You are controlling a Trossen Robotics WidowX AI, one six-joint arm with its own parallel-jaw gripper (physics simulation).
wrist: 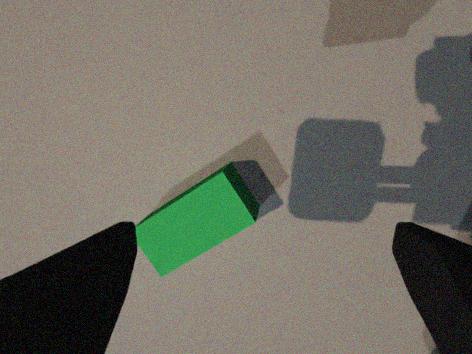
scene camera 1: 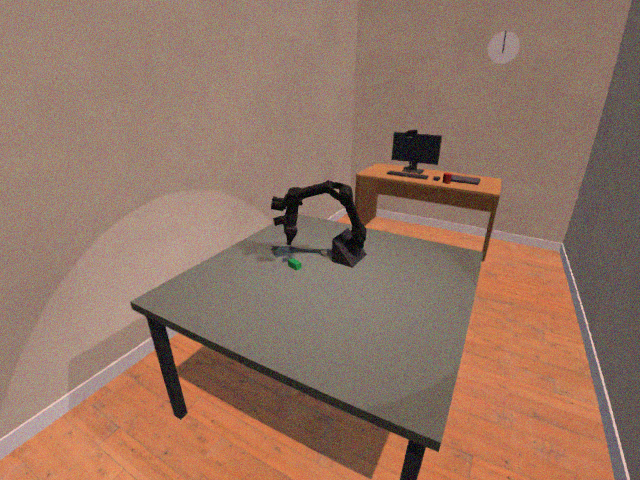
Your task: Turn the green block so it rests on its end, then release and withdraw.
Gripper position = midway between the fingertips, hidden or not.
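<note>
My gripper (wrist: 266,236). Green block (wrist: 221,205).
</note>
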